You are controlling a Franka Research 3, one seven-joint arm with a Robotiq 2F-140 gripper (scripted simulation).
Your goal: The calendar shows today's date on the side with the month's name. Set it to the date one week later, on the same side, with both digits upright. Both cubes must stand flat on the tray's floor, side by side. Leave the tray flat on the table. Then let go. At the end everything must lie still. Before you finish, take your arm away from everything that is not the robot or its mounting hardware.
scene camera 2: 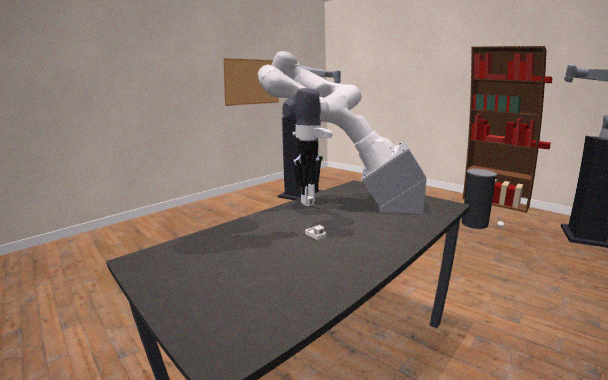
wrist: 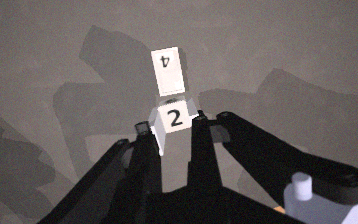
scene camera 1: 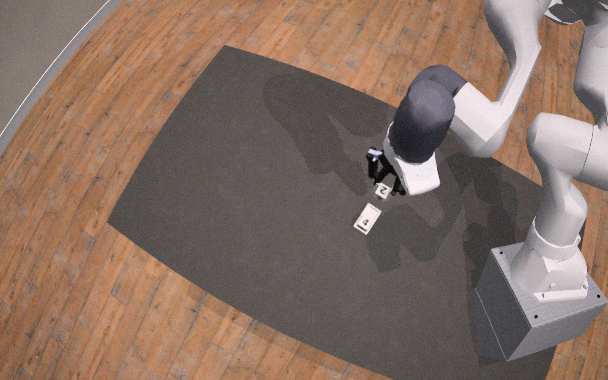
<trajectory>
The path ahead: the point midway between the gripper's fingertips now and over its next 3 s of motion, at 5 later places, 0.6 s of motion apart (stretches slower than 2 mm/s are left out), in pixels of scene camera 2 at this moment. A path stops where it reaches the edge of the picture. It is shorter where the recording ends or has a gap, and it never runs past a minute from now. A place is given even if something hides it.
My gripper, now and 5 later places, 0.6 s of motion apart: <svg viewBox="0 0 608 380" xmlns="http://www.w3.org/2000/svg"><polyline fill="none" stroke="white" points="307,202 312,204 311,213 312,220 312,220 312,222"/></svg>
</trajectory>
